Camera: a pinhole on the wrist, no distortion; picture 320 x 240 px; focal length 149.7 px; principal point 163.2 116.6 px. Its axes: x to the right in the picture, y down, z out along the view. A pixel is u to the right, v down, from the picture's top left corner.
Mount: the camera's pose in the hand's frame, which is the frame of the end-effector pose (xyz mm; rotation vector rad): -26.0 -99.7 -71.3 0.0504 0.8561 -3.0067
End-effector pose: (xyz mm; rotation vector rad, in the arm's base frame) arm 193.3 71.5 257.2 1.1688 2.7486 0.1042
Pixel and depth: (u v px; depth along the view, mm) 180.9 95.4 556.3
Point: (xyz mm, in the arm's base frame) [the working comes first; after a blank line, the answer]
In the camera's frame: 65.8 -78.8 556.3

109.7 -231.1 -205.0
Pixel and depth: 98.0 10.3 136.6
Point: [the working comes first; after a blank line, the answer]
In the camera's frame: -59.5 -97.0 136.6

127.7 30.1 146.6
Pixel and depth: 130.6 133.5 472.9
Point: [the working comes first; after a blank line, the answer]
In the camera's frame: -103.0 53.4 472.9

-79.7 -153.1 -100.4
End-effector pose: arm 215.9 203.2 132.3 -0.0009 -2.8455 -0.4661
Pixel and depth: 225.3 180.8 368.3
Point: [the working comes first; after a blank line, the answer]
In the camera's frame: 152.8 157.9 368.3

338.2 -148.0 -189.0
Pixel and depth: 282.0 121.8 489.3
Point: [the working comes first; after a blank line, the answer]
In the camera's frame: 388.3 17.0 489.3

531.9 -33.3 -387.2
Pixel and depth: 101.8 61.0 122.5
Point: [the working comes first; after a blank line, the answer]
In the camera's frame: -50.2 -45.5 122.5

176.7 101.9 44.5
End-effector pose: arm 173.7 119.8 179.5 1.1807 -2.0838 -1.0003
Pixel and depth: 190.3 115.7 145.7
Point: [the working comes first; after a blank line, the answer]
In the camera's frame: 26.4 -0.9 145.7

245.5 126.8 1.8
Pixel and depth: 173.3 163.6 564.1
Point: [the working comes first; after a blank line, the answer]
In the camera's frame: 38.1 177.1 564.1

237.8 104.9 -452.5
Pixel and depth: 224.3 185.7 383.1
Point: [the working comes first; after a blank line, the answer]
In the camera's frame: 156.4 176.8 383.1

363.0 183.4 -294.6
